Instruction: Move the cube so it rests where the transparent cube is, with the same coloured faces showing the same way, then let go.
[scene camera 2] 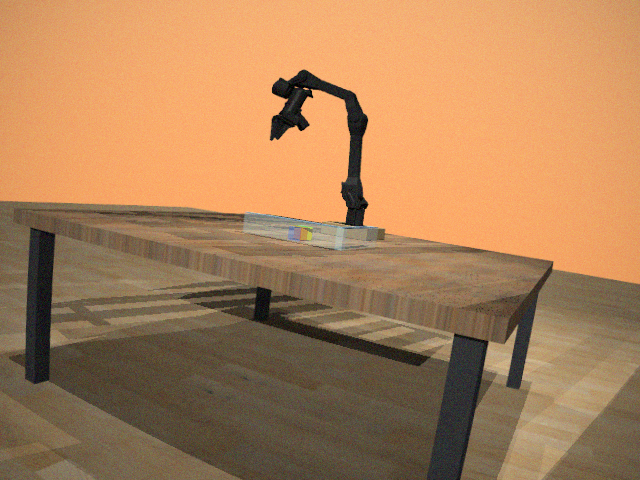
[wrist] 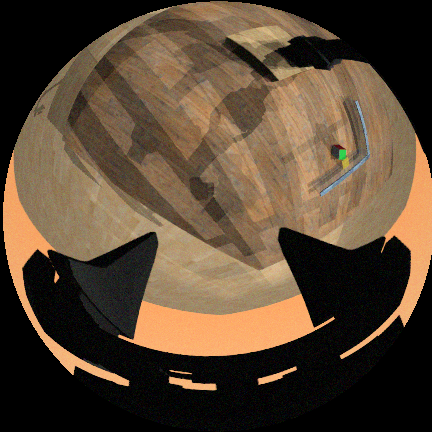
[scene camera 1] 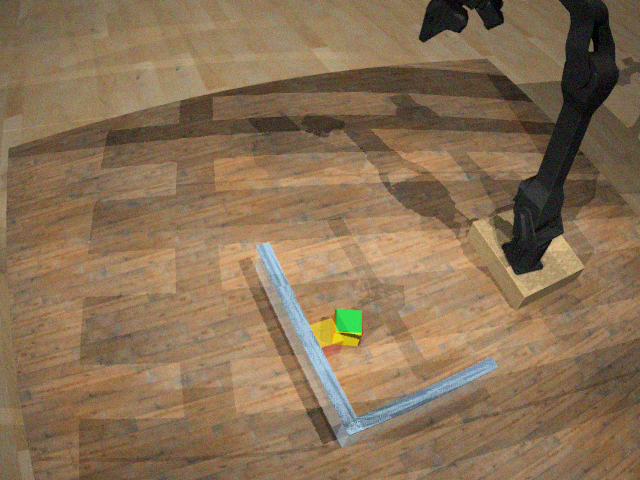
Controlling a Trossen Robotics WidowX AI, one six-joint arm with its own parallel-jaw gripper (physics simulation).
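Pixels of known places: gripper, fingertip midpoint: (scene camera 2: 273,140) (wrist: 218,236) (scene camera 1: 425,30); arm's base, origin of the base link: (scene camera 2: 354,225) (wrist: 293,56) (scene camera 1: 522,257).
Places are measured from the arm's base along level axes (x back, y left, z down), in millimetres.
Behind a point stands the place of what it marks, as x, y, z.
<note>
The solid cube (scene camera 1: 348,321) @[-336, 50, 2] (wrist: 342,153) @[-332, 50, 2] stands on the table, green face up, with a yellow side towards scene camera 1. Dark and dark-red sides show in the wrist view. The transparent cube (scene camera 1: 324,332) @[-374, 61, 2] (wrist: 345,163) @[-378, 63, 2] is right beside it, turned differently, between it and the long wall; its top is yellow and one side is reddish. In scene camera 2 the two overlap behind the clear wall, showing blue, orange and yellow. My gripper (scene camera 2: 274,138) @[-128, -306, -263] (wrist: 218,236) @[-128, -306, -263] is open and empty, high above the table and far from both cubes.
A low L-shaped wall (scene camera 1: 289,294) @[-411, 3, -18] (scene camera 2: 339,237) @[-390, 216, 8] (wrist: 366,130) with clear sides and a pale blue top edge stands around two sides of the cubes. Its long arm is close to the transparent cube. The arm's base stands on a wooden block (scene camera 1: 547,284) @[24, 64, 0] (wrist: 250,40) @[70, -80, 0]. Shadows cross the table.
</note>
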